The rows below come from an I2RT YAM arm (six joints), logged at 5 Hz.
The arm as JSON. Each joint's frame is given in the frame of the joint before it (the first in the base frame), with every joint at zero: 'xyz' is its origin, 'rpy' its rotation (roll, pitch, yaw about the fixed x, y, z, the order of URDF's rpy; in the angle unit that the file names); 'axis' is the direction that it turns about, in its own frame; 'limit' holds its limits. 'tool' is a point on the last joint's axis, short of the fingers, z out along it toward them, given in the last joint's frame.
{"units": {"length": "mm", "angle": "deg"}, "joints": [
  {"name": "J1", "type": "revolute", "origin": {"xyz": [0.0, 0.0, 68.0], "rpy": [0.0, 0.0, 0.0]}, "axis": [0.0, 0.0, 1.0], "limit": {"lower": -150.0, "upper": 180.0}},
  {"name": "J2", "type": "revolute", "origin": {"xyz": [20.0, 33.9, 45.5], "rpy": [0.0, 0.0, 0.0]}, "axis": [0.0, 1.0, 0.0], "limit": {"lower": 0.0, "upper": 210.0}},
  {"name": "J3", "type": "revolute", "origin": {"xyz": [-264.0, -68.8, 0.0], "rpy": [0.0, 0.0, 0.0]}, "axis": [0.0, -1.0, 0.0], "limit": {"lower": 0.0, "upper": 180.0}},
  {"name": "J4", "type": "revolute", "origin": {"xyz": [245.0, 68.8, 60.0], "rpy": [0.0, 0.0, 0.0]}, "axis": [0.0, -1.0, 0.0], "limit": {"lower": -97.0, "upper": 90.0}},
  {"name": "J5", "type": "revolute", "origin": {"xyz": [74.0, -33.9, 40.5], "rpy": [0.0, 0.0, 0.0]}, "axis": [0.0, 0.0, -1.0], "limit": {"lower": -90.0, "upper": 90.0}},
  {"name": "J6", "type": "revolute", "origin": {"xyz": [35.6, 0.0, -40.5], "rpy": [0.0, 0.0, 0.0]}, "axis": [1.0, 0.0, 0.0], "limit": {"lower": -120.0, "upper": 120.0}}
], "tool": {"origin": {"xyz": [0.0, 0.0, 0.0], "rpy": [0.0, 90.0, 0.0]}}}
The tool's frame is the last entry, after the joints.
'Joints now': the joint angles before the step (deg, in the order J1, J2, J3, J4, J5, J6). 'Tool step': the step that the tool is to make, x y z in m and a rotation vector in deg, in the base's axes. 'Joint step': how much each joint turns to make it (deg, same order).
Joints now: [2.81, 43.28, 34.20, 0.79, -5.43, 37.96]
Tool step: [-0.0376, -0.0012, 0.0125, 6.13, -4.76, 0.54]
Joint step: [-0.02, -11.17, -1.40, -4.11, -1.11, 5.84]
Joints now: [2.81, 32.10, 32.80, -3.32, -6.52, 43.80]
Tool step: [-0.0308, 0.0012, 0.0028, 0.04, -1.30, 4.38]
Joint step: [0.01, -8.58, -0.11, -7.20, -4.36, -0.18]
